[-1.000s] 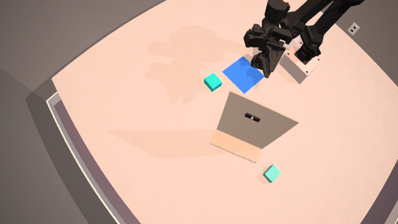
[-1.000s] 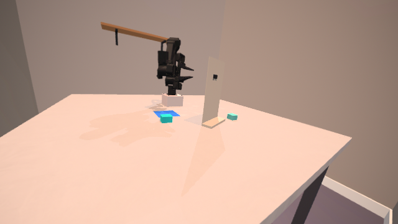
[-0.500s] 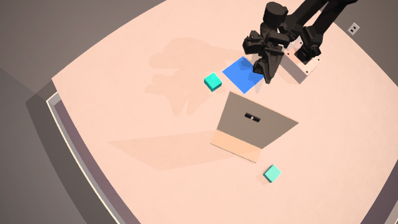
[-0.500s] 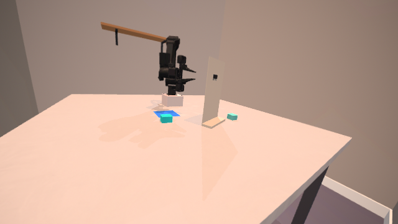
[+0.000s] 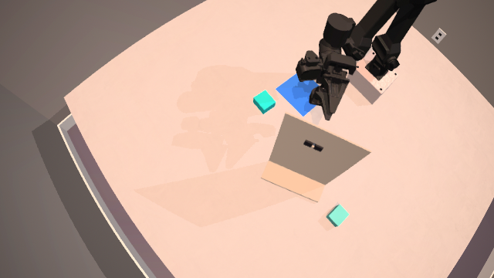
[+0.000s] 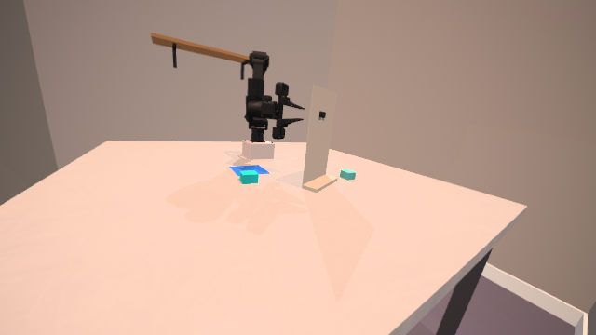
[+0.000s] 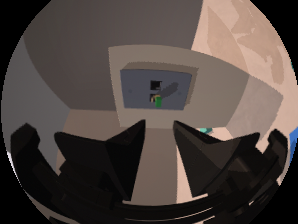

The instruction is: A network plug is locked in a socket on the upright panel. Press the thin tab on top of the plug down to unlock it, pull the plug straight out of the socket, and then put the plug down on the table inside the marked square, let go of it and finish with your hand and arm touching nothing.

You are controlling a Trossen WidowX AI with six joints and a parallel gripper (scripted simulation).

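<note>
Now: gripper tip 120 mm past the blue marked square, 140 mm to the left of it and 220 mm above it. The rest, counted from my gripper tip: upright panel 80 mm ahead, 30 mm to the left, 90 mm below; then cyan block 180 mm to the right, 210 mm below; then pale teal block 70 mm ahead, 190 mm to the left, 210 mm below.
</note>
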